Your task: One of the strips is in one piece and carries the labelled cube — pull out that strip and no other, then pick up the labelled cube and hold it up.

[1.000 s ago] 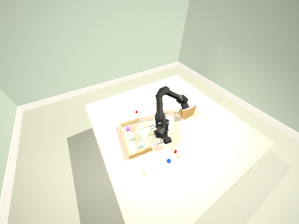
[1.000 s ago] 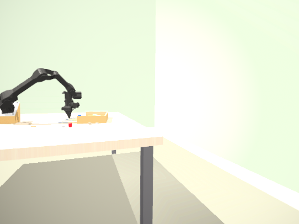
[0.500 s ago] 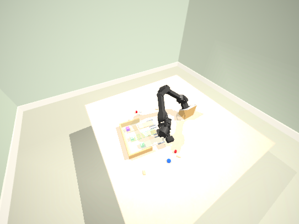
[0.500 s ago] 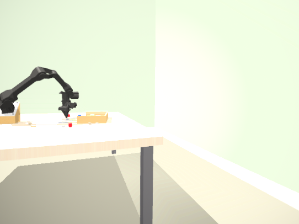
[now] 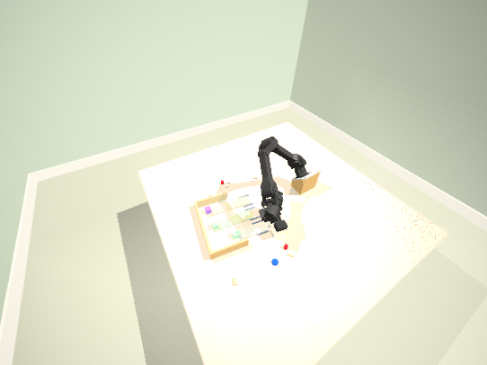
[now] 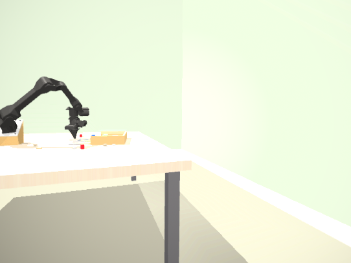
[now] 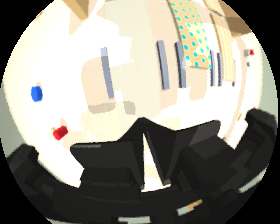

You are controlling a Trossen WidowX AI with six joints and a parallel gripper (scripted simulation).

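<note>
The teal-dotted strip lies 100 mm ahead of my gripper tip and 130 mm to the right of it.
</note>
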